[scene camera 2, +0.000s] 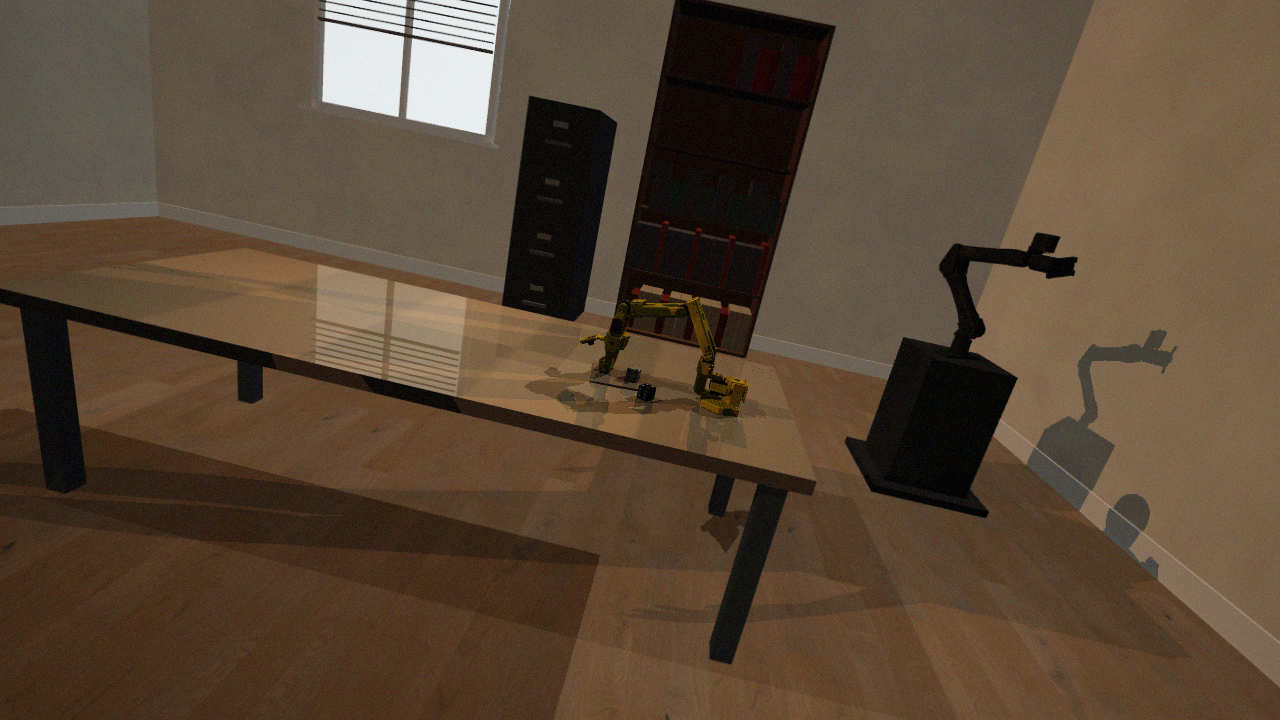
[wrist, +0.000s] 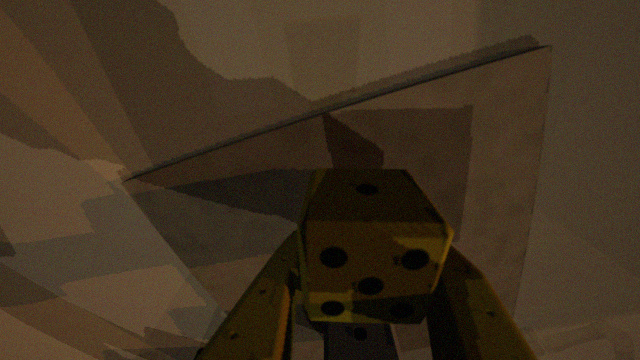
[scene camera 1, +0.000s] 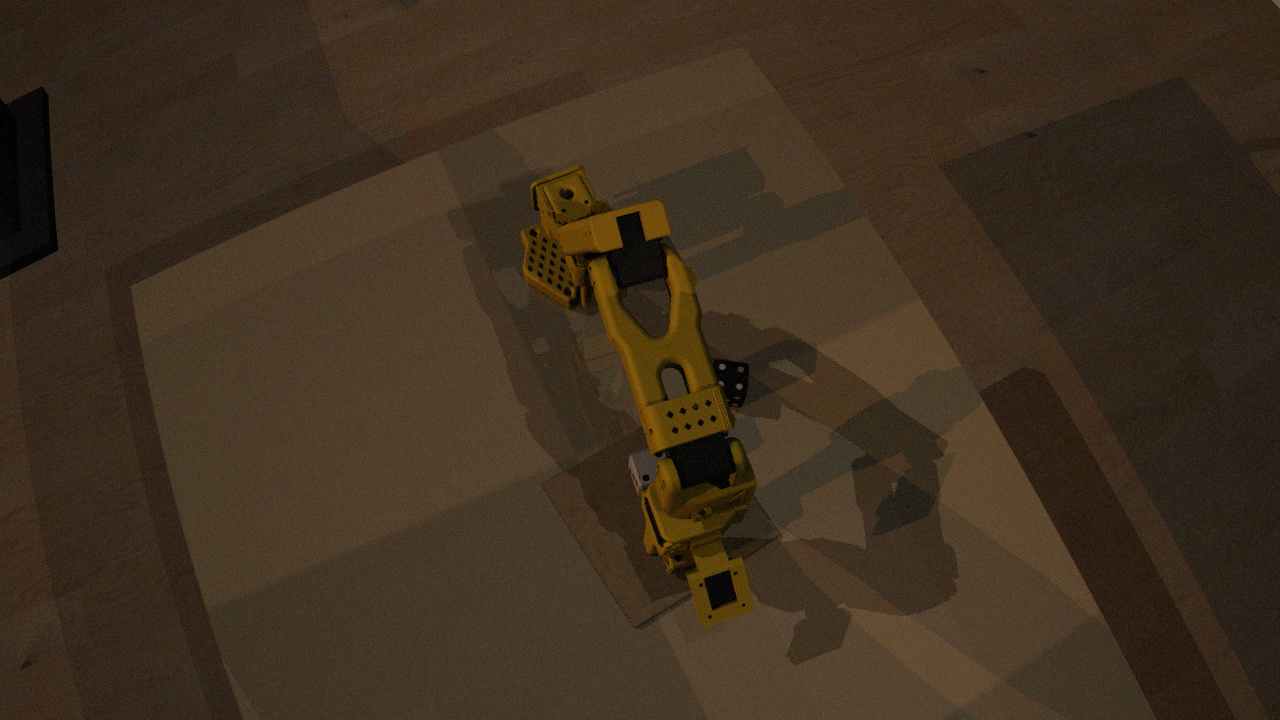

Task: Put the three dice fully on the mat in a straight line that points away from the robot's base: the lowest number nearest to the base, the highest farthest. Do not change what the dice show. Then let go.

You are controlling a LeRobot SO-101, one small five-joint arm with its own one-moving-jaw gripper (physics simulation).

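Frame: origin at the arm's base, x left, y down, z back, level; centimetres.
Where they show: end effector, tool point: (scene camera 2: 606, 370) (wrist: 310, 242) (scene camera 1: 696, 537); arm's base, origin of the base link: (scene camera 2: 710, 404).
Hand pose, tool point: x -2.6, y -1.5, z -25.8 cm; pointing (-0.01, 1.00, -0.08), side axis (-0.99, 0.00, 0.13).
Things, the pixels of their centre, and the offset from my tool point. Level surfaces: height alone.
- yellow die, body centre: (wrist: 362, 239) (scene camera 1: 682, 549) (scene camera 2: 606, 364) dz -0.6, dx -1.6, dy -0.8 cm
- mat, body centre: (wrist: 359, 274) (scene camera 1: 660, 511) (scene camera 2: 620, 376) dz +3.4, dx -1.4, dy +1.3 cm
- white die, body centre: (wrist: 358, 352) (scene camera 1: 651, 471) (scene camera 2: 633, 373) dz +6.4, dx -0.9, dy -0.4 cm
- black die, body centre: (scene camera 1: 728, 383) (scene camera 2: 646, 392) dz +10.6, dx +8.4, dy +0.0 cm
- wooden table, its level: dy +1.5 cm
My gripper (wrist: 374, 247) (scene camera 2: 605, 369) is shut on the yellow die (wrist: 375, 232), its jaws against two sides. The die shows one pip on one face and five on another, and seems raised above the mat (scene camera 1: 581, 514) (wrist: 505, 150) (scene camera 2: 613, 385). The arm hides it in scene camera 1. The white die (scene camera 1: 640, 467) (scene camera 2: 632, 374) stands on the mat's base-side part, partly under the arm; a shaded bit of the white die (wrist: 361, 345) shows behind the yellow one. The black die (scene camera 1: 735, 382) (scene camera 2: 646, 392) is off the mat, nearer the base, partly covered by the arm.
The yellow arm (scene camera 1: 662, 340) (scene camera 2: 659, 309) reaches from its base (scene camera 1: 563, 237) (scene camera 2: 725, 396) over the black and white dice to the mat. Everything stands on the wooden table (scene camera 1: 358, 402) (scene camera 2: 528, 358). Broad shadows cross the mat and table.
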